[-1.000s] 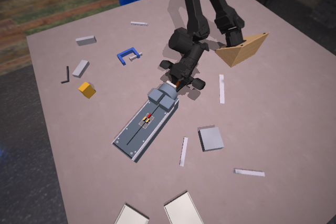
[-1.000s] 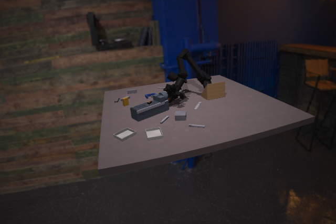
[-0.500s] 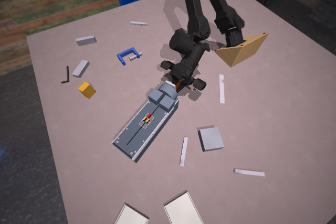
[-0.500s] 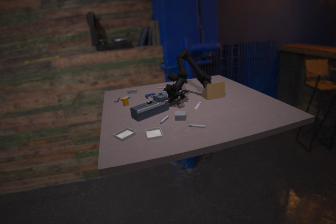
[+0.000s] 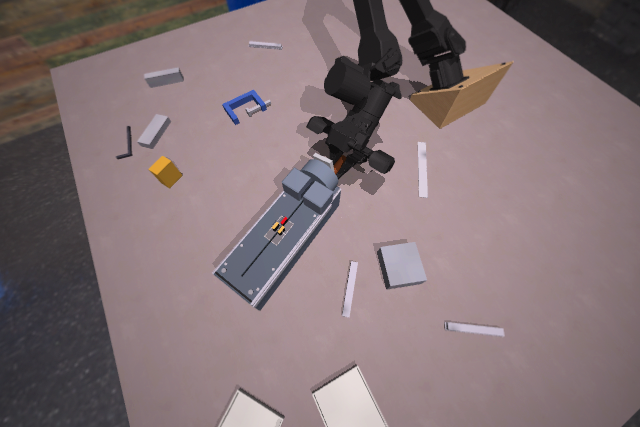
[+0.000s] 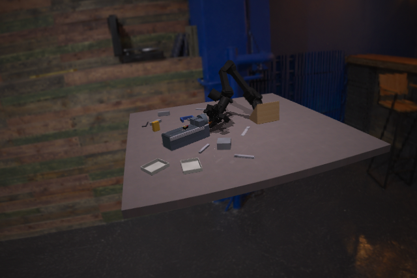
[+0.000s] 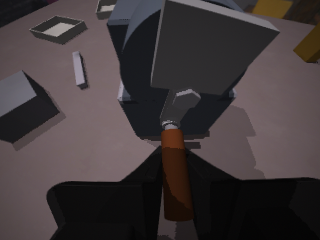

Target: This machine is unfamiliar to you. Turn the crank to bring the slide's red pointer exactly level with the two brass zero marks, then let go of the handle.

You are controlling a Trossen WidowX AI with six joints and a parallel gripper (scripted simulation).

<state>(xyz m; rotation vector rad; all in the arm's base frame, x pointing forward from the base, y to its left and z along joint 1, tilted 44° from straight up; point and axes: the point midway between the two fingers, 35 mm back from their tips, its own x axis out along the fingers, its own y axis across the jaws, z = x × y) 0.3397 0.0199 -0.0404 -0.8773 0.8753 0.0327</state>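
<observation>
Right now my gripper tip is 14 cm short of the red pointer, 5 cm to the right of it and 5 cm below it. The rest, counted from my gripper tip: grey block 1 cm behind, 22 cm to the left, 2 cm below; then blue clamp 6 cm ahead, 31 cm to the right, 2 cm below; then brown crank handle 2 cm behind, 1 cm to the right, 3 cm above.
</observation>
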